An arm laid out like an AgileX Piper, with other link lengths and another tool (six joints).
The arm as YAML. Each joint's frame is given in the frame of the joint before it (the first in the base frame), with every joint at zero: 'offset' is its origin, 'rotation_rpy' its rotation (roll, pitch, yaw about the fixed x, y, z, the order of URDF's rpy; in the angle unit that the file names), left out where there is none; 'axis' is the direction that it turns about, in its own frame. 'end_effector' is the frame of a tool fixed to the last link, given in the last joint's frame.
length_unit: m
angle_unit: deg
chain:
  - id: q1
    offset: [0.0, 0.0, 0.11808]
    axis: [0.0, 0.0, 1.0]
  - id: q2
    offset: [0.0, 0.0, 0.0]
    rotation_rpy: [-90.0, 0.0, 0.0]
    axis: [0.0, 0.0, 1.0]
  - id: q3
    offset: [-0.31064, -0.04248, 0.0]
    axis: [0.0, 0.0, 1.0]
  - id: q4
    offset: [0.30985, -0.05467, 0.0]
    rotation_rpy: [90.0, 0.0, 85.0]
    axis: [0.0, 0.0, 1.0]
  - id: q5
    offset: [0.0, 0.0, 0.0]
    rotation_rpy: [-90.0, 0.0, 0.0]
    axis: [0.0, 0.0, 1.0]
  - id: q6
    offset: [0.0, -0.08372, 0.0]
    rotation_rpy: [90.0, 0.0, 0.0]
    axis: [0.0, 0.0, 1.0]
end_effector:
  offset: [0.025, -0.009, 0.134]
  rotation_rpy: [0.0, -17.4, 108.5]
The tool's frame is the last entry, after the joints.
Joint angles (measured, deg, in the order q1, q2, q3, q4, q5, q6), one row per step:
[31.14 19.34 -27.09 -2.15 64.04 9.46]
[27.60 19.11 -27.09 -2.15 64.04 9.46]
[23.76 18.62 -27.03 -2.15 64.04 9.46]
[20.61 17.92 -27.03 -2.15 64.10 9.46]
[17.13 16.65 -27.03 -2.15 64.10 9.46]
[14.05 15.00 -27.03 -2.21 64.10 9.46]
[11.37 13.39 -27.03 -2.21 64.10 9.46]
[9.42 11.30 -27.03 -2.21 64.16 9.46]
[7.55 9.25 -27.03 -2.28 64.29 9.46]
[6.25 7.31 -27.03 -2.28 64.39 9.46]
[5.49 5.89 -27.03 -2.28 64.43 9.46]
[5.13 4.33 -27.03 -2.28 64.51 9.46]
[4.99 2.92 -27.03 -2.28 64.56 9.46]
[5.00 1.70 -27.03 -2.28 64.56 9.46]
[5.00 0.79 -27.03 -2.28 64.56 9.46]
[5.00 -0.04 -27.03 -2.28 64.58 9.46]
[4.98 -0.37 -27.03 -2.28 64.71 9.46]
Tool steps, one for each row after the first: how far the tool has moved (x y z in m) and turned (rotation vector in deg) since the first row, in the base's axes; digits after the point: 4 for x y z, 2 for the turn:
[0.0033 -0.0078 0.0005 0.11 -0.20 -3.54]
[0.0060 -0.0166 0.0013 0.30 -0.59 -7.38]
[0.0073 -0.0241 0.0028 0.57 -1.17 -10.53]
[0.0080 -0.0324 0.0058 1.05 -2.35 -14.01]
[0.0077 -0.0402 0.0096 1.57 -3.93 -17.10]
[0.0067 -0.0467 0.0133 2.07 -5.48 -19.77]
[0.0044 -0.0515 0.0178 2.69 -7.44 -21.71]
[0.0017 -0.0563 0.0220 3.15 -9.33 -23.58]
[-0.0012 -0.0595 0.0259 3.64 -11.13 -24.86]
[-0.0033 -0.0613 0.0288 4.01 -12.48 -25.60]
[-0.0058 -0.0623 0.0318 4.43 -13.92 -25.93]
[-0.0080 -0.0628 0.0345 4.85 -15.23 -26.05]
[-0.0099 -0.0629 0.0369 5.23 -16.40 -26.01]
[-0.0113 -0.0630 0.0387 5.51 -17.27 -25.99]
[-0.0127 -0.0632 0.0402 5.77 -18.04 -25.97]
[-0.0135 -0.0633 0.0404 5.83 -18.24 -25.99]

